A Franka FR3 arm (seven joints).
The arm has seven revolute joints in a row. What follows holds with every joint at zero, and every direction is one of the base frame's. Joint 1 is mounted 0.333 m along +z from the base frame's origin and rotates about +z. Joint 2 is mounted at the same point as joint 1 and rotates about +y. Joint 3 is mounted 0.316 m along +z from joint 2 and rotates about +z. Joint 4 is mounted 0.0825 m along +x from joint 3 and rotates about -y. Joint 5 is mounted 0.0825 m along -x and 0.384 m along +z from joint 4 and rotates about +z. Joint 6 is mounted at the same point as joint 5 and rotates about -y. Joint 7 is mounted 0.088 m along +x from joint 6 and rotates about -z. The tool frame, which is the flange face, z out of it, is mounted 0.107 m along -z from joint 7; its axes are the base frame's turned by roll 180, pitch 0 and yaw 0 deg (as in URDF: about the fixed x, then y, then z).
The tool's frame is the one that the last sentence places.
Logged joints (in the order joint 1, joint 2, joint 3, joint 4, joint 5, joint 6, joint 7), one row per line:
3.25, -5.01, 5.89, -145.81, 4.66, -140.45, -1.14
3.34, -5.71, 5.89, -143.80, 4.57, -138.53, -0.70
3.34, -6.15, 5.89, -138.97, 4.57, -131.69, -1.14
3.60, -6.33, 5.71, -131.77, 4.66, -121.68, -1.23
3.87, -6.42, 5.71, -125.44, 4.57, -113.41, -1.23
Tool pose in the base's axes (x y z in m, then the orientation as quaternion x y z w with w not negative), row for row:
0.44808, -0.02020, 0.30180, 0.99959, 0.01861, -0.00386, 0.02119
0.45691, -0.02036, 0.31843, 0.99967, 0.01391, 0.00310, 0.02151
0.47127, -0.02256, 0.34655, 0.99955, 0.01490, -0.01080, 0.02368
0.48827, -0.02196, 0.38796, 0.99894, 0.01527, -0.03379, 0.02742
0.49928, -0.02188, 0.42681, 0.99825, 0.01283, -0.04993, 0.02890
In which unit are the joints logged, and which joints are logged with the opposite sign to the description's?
The joints are logged in degrees. Opposite sign: joint 3, joint 5, joint 6.
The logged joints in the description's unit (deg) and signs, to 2 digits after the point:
3.25, -5.01, -5.89, -145.81, -4.66, 140.45, -1.14
3.34, -5.71, -5.89, -143.80, -4.57, 138.53, -0.70
3.34, -6.15, -5.89, -138.97, -4.57, 131.69, -1.14
3.60, -6.33, -5.71, -131.77, -4.66, 121.68, -1.23
3.87, -6.42, -5.71, -125.44, -4.57, 113.41, -1.23

